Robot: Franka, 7 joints.
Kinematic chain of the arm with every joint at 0, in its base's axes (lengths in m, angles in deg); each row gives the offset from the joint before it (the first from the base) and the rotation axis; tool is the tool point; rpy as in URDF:
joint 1: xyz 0 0 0.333 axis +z
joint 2: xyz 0 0 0 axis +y
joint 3: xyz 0 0 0.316 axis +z
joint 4: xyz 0.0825 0 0 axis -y
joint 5: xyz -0.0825 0 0.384 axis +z
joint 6: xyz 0 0 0 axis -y
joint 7: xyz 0.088 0 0 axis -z
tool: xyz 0 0 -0.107 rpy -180 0 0
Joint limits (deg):
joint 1: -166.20..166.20
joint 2: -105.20..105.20
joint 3: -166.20..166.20
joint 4: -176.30..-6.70
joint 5: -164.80..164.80
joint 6: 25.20..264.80
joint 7: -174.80..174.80
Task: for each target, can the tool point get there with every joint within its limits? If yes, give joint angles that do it. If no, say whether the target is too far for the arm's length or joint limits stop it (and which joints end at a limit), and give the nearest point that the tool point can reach.
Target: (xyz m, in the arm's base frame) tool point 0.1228 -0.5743 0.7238
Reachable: yes | joints -135.59 70.64 109.48 -81.37 61.87 97.17 -10.11
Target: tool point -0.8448 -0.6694 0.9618
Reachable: no: too far | nearest point -0.5808 -0.4602 0.7653 | short by 0.390 m
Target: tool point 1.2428 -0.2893 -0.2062
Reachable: no: too far | nearest point 0.7697 -0.1792 -0.0009 | short by 0.527 m
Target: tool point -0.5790 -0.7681 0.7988
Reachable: no: too far | nearest point -0.4648 -0.6166 0.7069 | short by 0.211 m
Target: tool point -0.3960 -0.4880 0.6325
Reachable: yes | joints -54.26 30.21 -93.43 -94.95 -112.66 153.20 -135.59
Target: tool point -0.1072 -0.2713 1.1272
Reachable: yes | joints 121.68 4.39 128.33 -37.64 -83.15 157.18 38.32
